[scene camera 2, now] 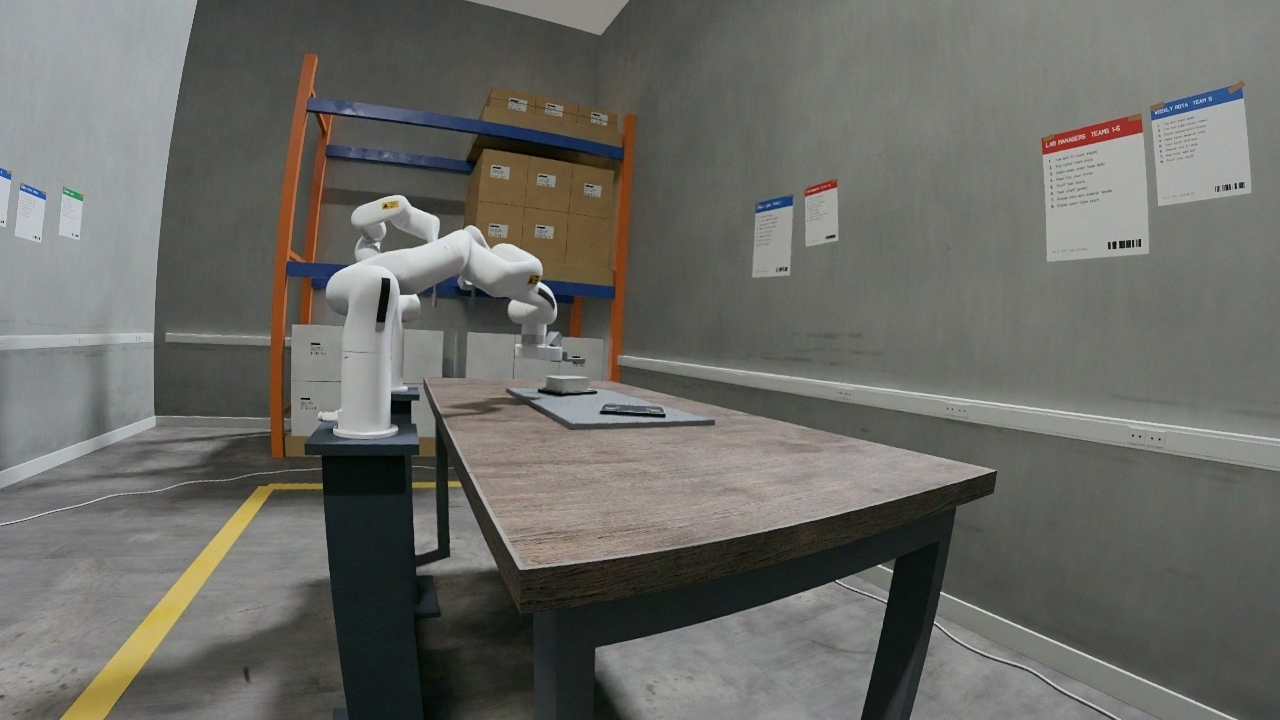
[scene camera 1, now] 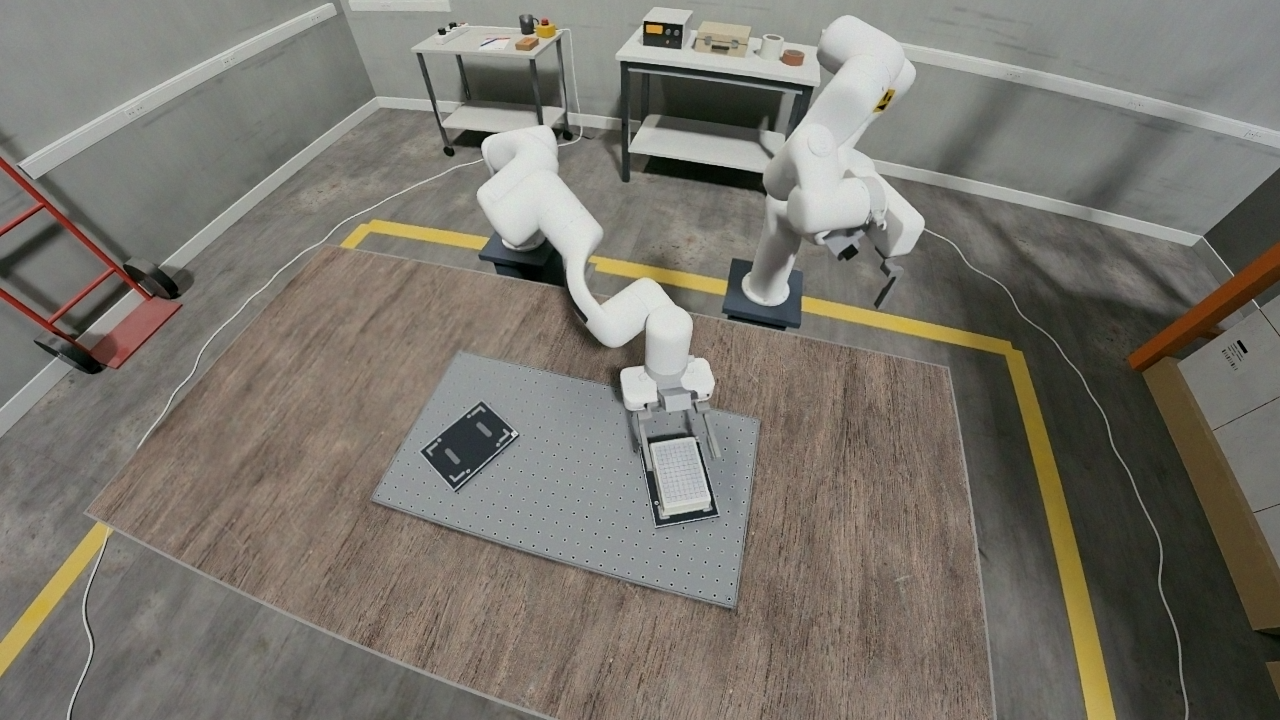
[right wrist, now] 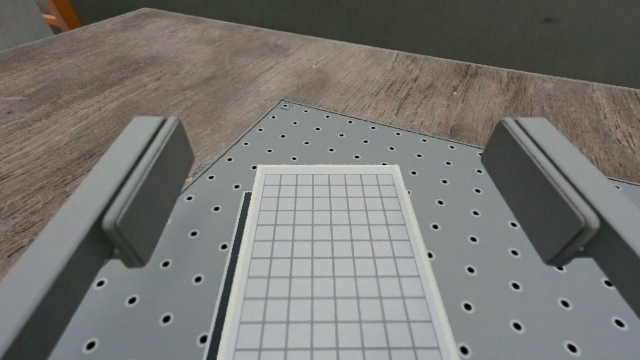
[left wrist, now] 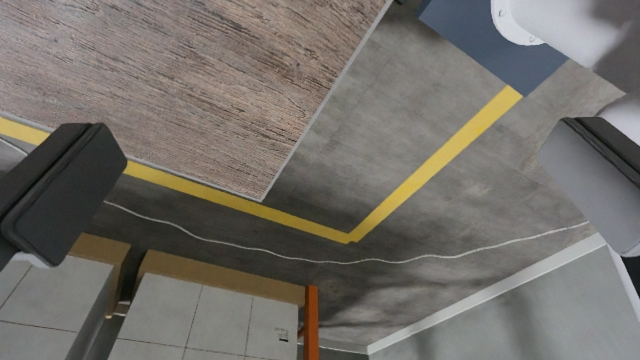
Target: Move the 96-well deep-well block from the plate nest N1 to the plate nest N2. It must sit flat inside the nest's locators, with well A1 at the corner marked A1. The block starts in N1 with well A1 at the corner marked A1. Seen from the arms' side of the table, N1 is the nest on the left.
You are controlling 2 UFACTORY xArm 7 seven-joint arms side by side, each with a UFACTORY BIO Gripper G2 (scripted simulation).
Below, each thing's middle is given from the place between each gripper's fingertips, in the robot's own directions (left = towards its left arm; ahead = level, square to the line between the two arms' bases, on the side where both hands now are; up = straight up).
Scene:
Right now my right hand is 1 cm short of the white deep-well block (scene camera 1: 680, 481) and 8 cm above it. Round my right hand: nest N2 (scene camera 1: 473, 448) (6 cm ahead, 41 cm to the right, 10 cm below); then nest N1 (scene camera 1: 691, 515) (1 cm ahead, 10 cm below).
Right now the white deep-well block is 380 mm ahead of my left hand, 250 mm below it and 230 mm to the right of it. The rest, counted from my left hand: nest N2 (650 mm to the right, 430 mm ahead, 280 mm below); nest N1 (380 mm ahead, 280 mm below, 230 mm to the right).

